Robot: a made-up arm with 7 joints.
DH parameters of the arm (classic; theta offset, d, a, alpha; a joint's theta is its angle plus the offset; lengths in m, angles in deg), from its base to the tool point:
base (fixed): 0 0 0 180
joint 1: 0 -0.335 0 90
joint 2: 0 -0.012 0 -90
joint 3: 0 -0.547 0 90
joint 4: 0 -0.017 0 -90
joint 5: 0 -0.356 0 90
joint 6: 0 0 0 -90
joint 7: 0 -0.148 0 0
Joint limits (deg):
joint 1: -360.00..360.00
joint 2: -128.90..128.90
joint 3: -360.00..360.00
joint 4: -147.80..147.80
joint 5: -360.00..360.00
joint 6: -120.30..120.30
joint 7: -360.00..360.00
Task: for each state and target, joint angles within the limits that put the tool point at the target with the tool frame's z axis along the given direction. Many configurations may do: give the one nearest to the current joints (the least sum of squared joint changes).
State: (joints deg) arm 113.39 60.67 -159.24 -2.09 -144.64 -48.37 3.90
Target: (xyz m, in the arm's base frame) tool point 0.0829 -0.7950 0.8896 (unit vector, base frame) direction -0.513 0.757 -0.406
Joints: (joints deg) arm 82.70 37.62 -159.95 -43.37 -126.89 -40.93 3.90
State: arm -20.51 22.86 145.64 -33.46 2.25 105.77 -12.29
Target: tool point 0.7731 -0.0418 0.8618 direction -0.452 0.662 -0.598
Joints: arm 10.16 45.46 135.07 -45.66 -23.36 74.47 -12.29
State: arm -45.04 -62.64 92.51 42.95 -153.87 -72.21 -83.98
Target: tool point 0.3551 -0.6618 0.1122 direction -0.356 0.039 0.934
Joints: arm -88.75 -82.99 115.36 75.84 -110.46 -47.26 -83.98
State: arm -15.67 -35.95 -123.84 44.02 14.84 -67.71 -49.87
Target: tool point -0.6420 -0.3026 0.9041 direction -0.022 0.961 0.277
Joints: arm -15.30 -48.12 -104.22 3.88 35.48 -93.84 -49.87
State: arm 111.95 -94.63 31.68 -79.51 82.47 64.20 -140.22
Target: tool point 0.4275 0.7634 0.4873 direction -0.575 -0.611 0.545
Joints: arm 96.07 -62.96 71.30 -58.27 98.76 36.27 -140.22
